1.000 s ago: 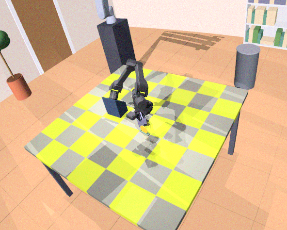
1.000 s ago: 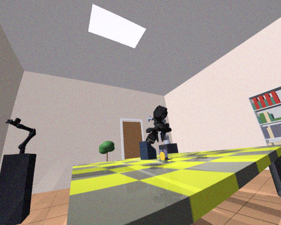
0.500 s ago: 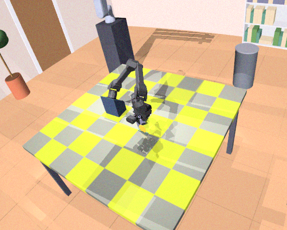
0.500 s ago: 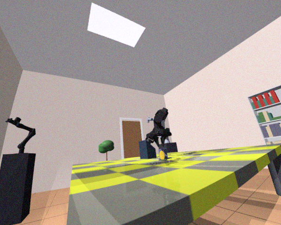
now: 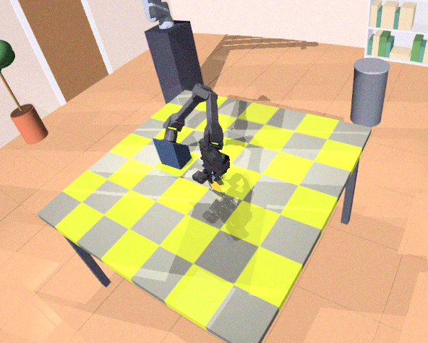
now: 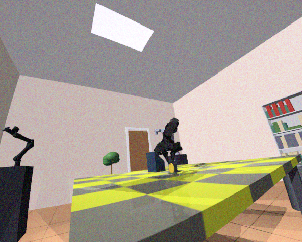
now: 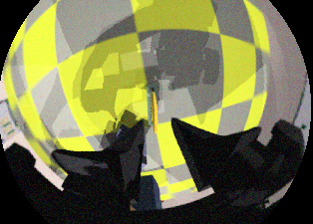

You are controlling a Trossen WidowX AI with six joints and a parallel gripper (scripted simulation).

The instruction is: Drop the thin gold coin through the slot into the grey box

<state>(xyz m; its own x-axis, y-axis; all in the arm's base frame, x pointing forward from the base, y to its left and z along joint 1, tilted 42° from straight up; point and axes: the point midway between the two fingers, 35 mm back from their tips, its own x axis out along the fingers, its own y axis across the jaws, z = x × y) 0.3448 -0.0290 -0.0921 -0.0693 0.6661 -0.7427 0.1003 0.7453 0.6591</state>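
The gold coin lies 4 cm below my gripper tip.
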